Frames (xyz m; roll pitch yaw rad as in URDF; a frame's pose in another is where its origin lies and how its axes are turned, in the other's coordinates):
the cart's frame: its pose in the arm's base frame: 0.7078 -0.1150 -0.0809 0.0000 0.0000 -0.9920
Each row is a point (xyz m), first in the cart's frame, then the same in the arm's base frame.
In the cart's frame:
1: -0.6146 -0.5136 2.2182
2: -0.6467 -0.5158 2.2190
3: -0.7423 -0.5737 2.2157
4: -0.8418 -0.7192 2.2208
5: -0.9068 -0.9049 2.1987
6: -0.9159 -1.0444 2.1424
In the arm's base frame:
1: -0.0583 0.1185 2.1373
2: -0.0777 0.1442 2.1381
3: -0.1785 0.1926 2.1348
4: -0.3547 0.1963 2.1399
5: -0.5457 0.1491 2.1178
6: -0.6675 0.0804 2.0615

